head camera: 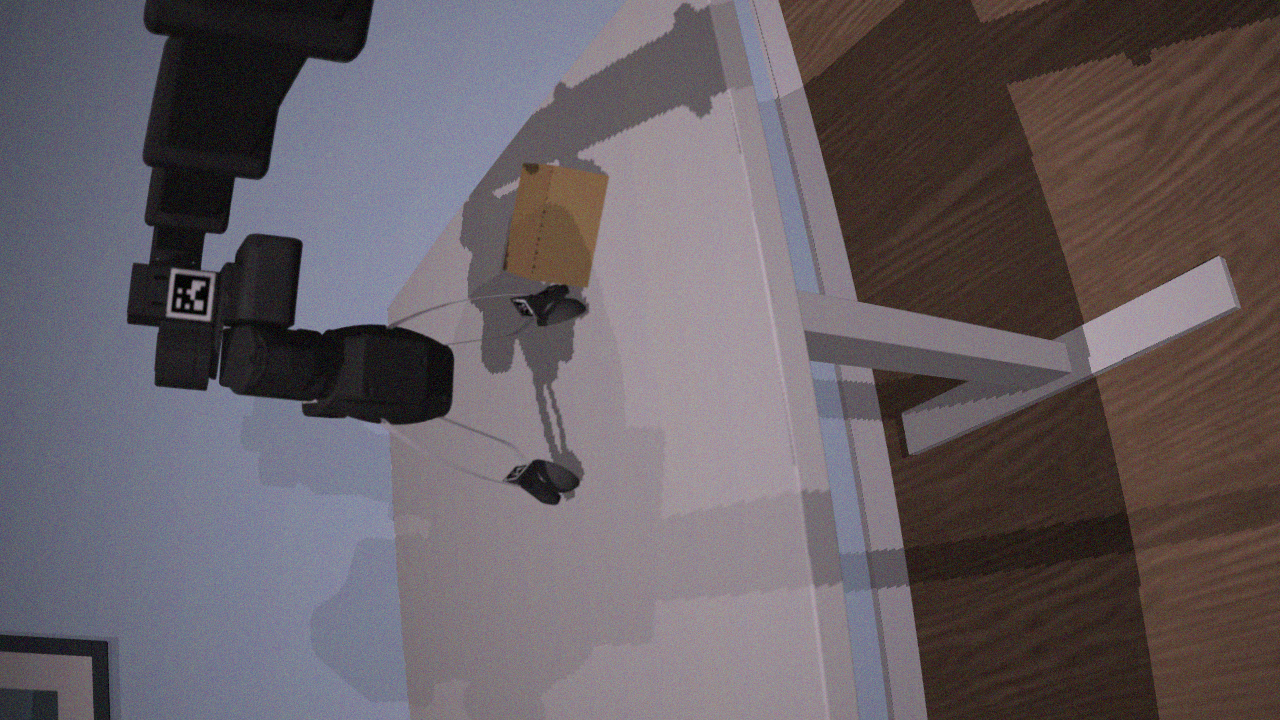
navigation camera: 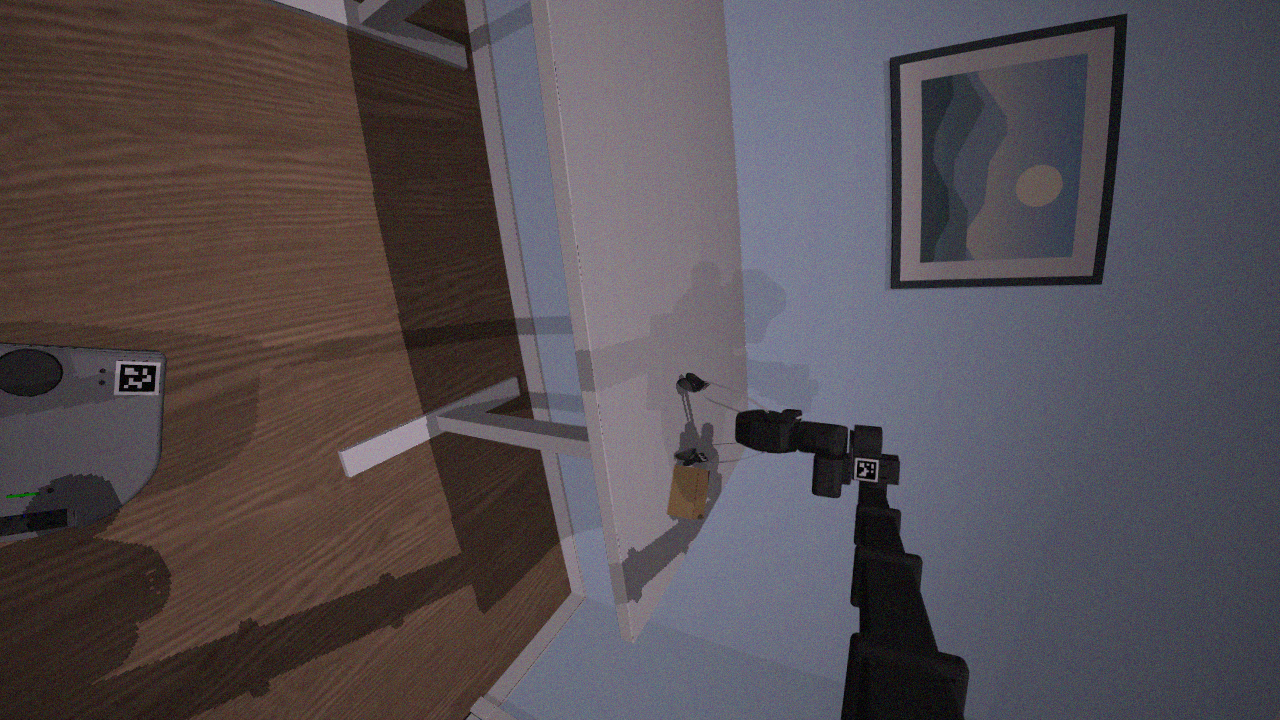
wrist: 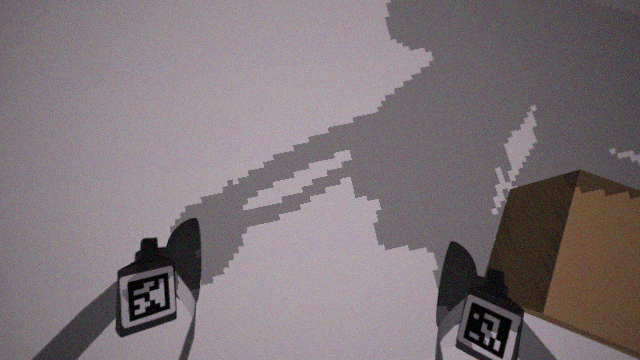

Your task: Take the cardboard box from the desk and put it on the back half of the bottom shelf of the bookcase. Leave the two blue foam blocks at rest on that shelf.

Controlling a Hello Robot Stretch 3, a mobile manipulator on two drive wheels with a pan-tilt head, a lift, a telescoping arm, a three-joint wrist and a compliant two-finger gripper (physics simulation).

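Pixels of known places: gripper, fingertip midpoint: (head camera: 574,396) (navigation camera: 679,418); robot's base at its link origin: (navigation camera: 31,370).
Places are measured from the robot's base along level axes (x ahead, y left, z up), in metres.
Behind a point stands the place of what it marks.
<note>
The cardboard box (head camera: 556,223) @(x -0.149, y -0.704, z 0.987 m) (navigation camera: 688,491) @(x -0.147, y -0.704, z 0.985 m) (wrist: 595,260) rests on the pale desk (head camera: 707,358) @(x -0.044, y -0.546, z 0.950 m) (navigation camera: 644,179) @(x 0.357, y -0.544, z 0.950 m) (wrist: 250,75), near the desk's end. My gripper (head camera: 553,394) @(x -0.020, y -0.722, z 0.952 m) (navigation camera: 689,419) @(x -0.020, y -0.722, z 0.952 m) (wrist: 320,258) @(x -0.020, y -0.722, z 0.952 m) is open over the desk, with its fingers wide apart and no object between them. The box is outside the fingers, right beside one fingertip; in the wrist view it is at the right edge, partly cut off and partly behind the right finger. Whether that finger touches it I cannot tell. The bookcase and the blue foam blocks do not show in these views.
A blue wall stands behind the desk, with a framed picture (head camera: 55,680) @(x 0.357, y -1.171, z 1.399 m) (navigation camera: 1006,152) @(x 0.594, y -1.086, z 1.570 m) on it. A desk leg with a foot bar (head camera: 1154,308) (navigation camera: 384,447) stands on the wooden floor (head camera: 1163,179) @(x -0.413, y -0.691, z 0.000 m) (navigation camera: 223,223) @(x 0.350, y -0.263, z 0.001 m). My base (navigation camera: 80,429) @(x -0.089, y -0.062, z 0.160 m) is at the left of the navigation view.
</note>
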